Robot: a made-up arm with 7 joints. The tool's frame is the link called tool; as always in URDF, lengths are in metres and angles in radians. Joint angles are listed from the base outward.
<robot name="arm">
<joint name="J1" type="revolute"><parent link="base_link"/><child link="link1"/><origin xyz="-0.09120 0.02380 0.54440" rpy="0.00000 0.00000 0.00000"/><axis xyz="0 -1 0"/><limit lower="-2.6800" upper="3.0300"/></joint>
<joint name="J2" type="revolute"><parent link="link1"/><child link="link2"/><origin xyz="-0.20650 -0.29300 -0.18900" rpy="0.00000 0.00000 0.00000"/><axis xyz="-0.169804 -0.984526 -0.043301"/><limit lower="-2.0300" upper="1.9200"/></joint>
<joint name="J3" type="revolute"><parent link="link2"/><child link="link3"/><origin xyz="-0.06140 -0.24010 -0.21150" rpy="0.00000 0.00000 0.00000"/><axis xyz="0 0 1"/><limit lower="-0.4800" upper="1.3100"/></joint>
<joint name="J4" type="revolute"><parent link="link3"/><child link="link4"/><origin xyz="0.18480 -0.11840 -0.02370" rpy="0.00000 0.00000 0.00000"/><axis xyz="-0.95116 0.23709 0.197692"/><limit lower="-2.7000" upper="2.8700"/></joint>
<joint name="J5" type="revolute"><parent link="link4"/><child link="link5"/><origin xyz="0.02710 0.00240 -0.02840" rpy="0.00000 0.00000 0.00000"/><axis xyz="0 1 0"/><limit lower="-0.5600" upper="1.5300"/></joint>
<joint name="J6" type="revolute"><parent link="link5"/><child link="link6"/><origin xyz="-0.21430 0.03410 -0.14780" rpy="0.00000 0.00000 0.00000"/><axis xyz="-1 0 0"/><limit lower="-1.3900" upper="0.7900"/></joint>
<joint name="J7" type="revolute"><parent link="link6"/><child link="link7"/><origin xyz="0.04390 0.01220 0.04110" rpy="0.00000 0.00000 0.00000"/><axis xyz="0 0 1"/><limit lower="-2.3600" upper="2.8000"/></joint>
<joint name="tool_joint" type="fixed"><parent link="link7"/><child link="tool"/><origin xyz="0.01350 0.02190 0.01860" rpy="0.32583 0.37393 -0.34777"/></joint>
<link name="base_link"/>
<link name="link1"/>
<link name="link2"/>
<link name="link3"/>
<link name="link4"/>
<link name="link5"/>
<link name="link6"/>
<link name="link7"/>
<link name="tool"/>
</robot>
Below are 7 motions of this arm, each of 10 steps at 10 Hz.
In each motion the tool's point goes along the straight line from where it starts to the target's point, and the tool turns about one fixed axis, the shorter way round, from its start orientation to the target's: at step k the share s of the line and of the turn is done. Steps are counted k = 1, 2, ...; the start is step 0. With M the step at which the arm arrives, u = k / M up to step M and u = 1 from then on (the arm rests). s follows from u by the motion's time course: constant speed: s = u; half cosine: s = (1 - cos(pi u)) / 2; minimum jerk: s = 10 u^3 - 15 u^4 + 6 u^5.
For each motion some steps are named. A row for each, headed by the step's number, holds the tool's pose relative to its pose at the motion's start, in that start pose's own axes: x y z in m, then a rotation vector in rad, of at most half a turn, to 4 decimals.
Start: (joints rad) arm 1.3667 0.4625 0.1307 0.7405 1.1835 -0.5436 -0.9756
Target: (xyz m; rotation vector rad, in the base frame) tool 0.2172 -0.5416 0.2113 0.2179 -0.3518 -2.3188
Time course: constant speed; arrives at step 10
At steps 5, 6, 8, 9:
5: 0.0210 -0.0599 -0.0509 -0.2493 -0.3834 -0.1169
6: 0.0252 -0.0718 -0.0611 -0.2992 -0.4601 -0.1403
8: 0.0335 -0.0958 -0.0814 -0.3989 -0.6135 -0.1871
9: 0.0377 -0.1077 -0.0916 -0.4488 -0.6902 -0.2105

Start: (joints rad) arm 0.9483 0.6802 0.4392 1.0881 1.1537 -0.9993 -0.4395
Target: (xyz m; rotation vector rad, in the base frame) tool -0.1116 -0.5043 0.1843 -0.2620 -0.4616 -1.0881
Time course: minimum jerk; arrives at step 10
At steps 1, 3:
1: -0.0006 -0.0017 0.0007 -0.0079 -0.0030 0.0048
3: -0.0107 -0.0332 0.0137 -0.1503 -0.0576 0.0911

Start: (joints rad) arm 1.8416 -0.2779 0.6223 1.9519 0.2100 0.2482 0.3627
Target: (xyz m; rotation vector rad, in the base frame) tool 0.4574 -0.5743 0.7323 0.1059 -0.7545 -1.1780
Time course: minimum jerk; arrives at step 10
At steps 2, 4, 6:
2: 0.0157 0.0002 0.0058 0.0660 0.0641 -0.0063
4: 0.0861 0.0010 0.0319 0.3615 0.3512 -0.0346
6: 0.1851 0.0021 0.0687 0.7772 0.7552 -0.0743

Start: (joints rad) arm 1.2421 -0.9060 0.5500 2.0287 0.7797 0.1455 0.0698
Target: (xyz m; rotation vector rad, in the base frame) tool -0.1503 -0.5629 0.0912 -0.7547 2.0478 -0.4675
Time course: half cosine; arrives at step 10
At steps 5, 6, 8, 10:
5: -0.0953 -0.0919 -0.0716 -0.1859 0.6283 0.8459
6: -0.1248 -0.1203 -0.0938 -0.2433 0.8225 1.1073
8: -0.1725 -0.1662 -0.1296 -0.3362 1.1366 1.5302
10: -0.1907 -0.1838 -0.1433 -0.3717 1.2566 1.6918

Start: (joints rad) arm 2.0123 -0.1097 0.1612 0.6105 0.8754 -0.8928 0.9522
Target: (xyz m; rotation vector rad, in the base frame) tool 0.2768 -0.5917 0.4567 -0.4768 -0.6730 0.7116
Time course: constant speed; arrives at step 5
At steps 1, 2, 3, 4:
1: -0.0122 0.0053 0.0015 -0.1248 0.0438 0.0788
2: -0.0245 0.0106 0.0031 -0.2497 0.0876 0.1576
3: -0.0367 0.0158 0.0046 -0.3745 0.1314 0.2364
4: -0.0489 0.0211 0.0062 -0.4994 0.1752 0.3152

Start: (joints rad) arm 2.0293 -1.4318 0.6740 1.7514 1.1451 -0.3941 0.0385
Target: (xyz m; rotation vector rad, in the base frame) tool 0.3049 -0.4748 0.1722 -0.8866 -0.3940 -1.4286
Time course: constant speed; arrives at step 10
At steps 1, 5, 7, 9, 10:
1: -0.0064 -0.0008 -0.0082 -0.0045 0.0013 -0.0399
5: -0.0321 -0.0042 -0.0409 -0.0224 0.0067 -0.1995
7: -0.0449 -0.0059 -0.0573 -0.0313 0.0094 -0.2793
9: -0.0578 -0.0076 -0.0736 -0.0402 0.0121 -0.3591
10: -0.0642 -0.0084 -0.0818 -0.0447 0.0135 -0.3990

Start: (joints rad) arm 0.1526 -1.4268 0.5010 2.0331 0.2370 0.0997 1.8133
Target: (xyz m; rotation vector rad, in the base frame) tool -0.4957 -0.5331 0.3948 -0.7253 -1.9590 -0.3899
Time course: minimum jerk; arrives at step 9
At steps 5, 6, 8, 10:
5: -0.0723 0.1261 0.0423 0.2033 -0.1682 1.1569
6: -0.0947 0.1651 0.0554 0.2663 -0.2203 1.5151
8: -0.1184 0.2066 0.0694 0.3331 -0.2756 1.8954
10: -0.1198 0.2090 0.0702 0.3370 -0.2788 1.9176

